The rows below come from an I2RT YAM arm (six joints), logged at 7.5 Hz.
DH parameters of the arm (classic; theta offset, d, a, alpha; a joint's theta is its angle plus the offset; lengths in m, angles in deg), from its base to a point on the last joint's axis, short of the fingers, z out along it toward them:
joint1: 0 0.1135 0.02 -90
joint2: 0 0 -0.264 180
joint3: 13.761 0 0.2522 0
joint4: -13.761 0 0.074 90
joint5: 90 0 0 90
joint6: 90 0.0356 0 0
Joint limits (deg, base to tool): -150..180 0..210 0..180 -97..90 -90..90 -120..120
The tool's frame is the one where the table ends.
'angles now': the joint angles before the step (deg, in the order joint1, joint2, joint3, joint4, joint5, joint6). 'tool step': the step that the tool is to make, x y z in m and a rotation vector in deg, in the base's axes. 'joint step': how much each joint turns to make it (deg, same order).
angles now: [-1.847 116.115 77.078 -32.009 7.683 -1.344]
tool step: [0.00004 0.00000 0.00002 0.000 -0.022 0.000]
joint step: [0.000 -0.001 0.001 0.021 -0.001 0.000]
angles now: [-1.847 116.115 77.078 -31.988 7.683 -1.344]
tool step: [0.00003 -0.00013 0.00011 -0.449 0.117 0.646]
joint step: [0.001 -0.001 0.021 -0.021 0.218 -0.764]
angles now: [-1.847 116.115 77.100 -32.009 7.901 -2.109]
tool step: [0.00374 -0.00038 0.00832 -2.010 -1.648 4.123]
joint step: [-0.001 -0.700 0.633 1.028 0.415 -4.591]
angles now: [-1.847 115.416 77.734 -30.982 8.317 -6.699]
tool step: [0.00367 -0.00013 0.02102 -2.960 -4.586 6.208]
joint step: [0.000 -2.622 0.242 2.818 0.022 -6.885]
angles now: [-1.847 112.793 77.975 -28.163 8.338 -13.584]
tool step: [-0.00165 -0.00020 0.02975 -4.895 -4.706 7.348]
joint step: [0.000 -4.110 0.000 2.076 0.415 -8.830]
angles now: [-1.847 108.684 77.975 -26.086 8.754 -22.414]
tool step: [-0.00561 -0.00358 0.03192 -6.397 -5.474 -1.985]
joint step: [0.000 -4.372 0.021 1.726 6.185 -2.120]
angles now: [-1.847 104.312 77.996 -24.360 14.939 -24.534]
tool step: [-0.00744 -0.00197 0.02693 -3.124 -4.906 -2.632]
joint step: [0.023 -3.780 0.001 1.224 3.979 0.001]
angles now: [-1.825 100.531 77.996 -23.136 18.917 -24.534]
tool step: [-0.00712 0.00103 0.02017 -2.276 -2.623 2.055]
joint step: [0.131 -2.994 -0.021 0.723 0.131 -3.083]
